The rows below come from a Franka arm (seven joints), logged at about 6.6 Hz.
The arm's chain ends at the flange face. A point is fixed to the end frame.
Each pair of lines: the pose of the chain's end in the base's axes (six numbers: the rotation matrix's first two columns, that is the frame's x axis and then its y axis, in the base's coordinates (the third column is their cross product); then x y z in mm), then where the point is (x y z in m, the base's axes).
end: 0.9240 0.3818 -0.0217 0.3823 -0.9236 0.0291 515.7 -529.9 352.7
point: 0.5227 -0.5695 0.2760
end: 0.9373 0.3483 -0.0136 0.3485 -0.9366 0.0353 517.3 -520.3 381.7
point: 0.5236 -0.5603 0.3052
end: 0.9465 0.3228 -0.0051 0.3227 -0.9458 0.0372 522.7 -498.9 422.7
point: 0.5286 -0.5390 0.3462
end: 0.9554 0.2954 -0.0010 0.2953 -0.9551 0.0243 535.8 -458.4 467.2
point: 0.5405 -0.4976 0.3901
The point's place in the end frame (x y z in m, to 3 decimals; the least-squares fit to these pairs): -0.007 0.037 0.078
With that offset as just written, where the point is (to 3 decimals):
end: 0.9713 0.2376 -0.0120 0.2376 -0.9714 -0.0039 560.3 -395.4 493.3
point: 0.561 -0.433 0.415
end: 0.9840 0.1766 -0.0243 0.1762 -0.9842 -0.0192 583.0 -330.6 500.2
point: 0.581 -0.367 0.422
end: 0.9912 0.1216 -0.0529 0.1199 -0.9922 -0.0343 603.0 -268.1 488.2
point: 0.596 -0.304 0.409
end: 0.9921 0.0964 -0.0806 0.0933 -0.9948 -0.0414 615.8 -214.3 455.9
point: 0.606 -0.249 0.377
